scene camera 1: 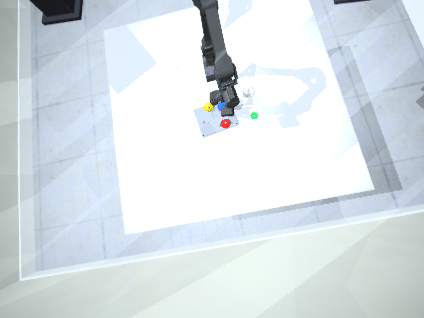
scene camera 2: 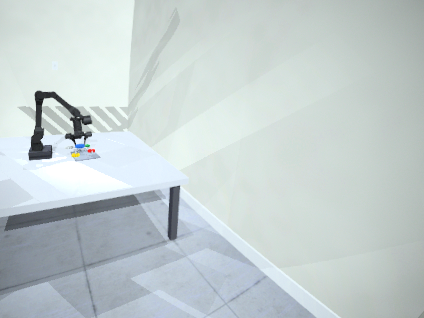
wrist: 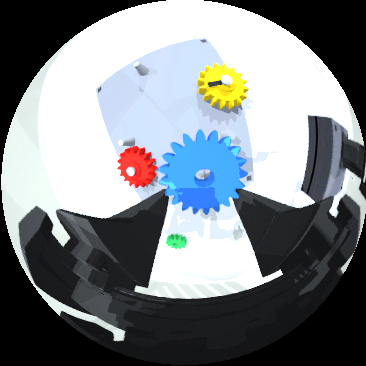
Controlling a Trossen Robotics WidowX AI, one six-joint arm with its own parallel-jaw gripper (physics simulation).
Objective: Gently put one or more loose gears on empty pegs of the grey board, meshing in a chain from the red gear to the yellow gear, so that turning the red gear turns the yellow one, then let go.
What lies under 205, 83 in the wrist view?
A yellow gear.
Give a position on a red gear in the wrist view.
133, 156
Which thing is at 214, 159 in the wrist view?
A blue gear.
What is my gripper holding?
A blue gear.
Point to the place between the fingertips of my gripper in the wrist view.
At 200, 192
